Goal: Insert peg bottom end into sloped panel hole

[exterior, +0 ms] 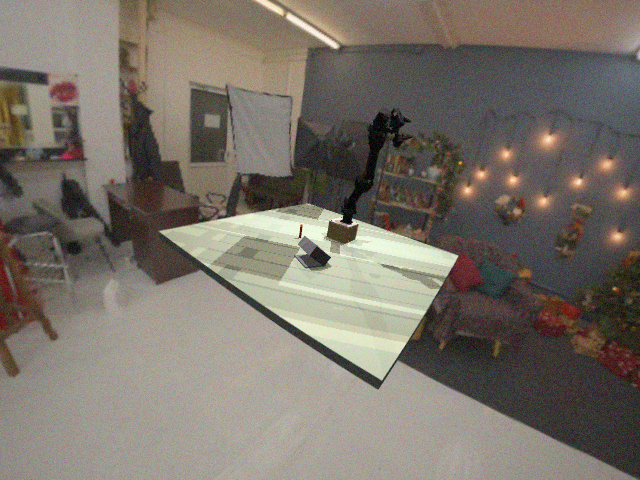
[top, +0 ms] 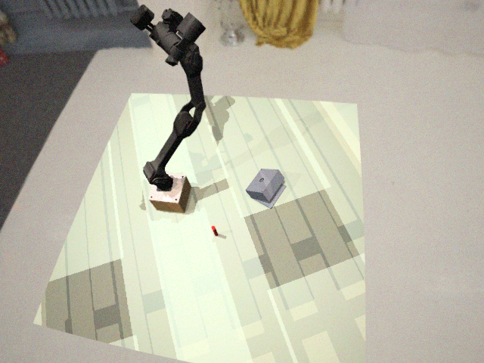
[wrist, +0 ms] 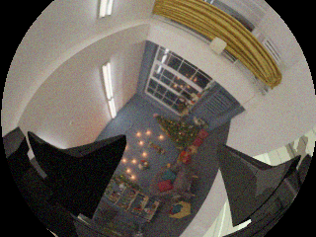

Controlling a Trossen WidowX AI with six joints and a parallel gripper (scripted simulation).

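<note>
My gripper tip is now 64 cm above the red round peg, 45 cm to the left of it and 16 cm short of it. Also, from my gripper tip: sloped grey panel: 64 cm below, 36 cm ahead, 24 cm to the right.
</note>
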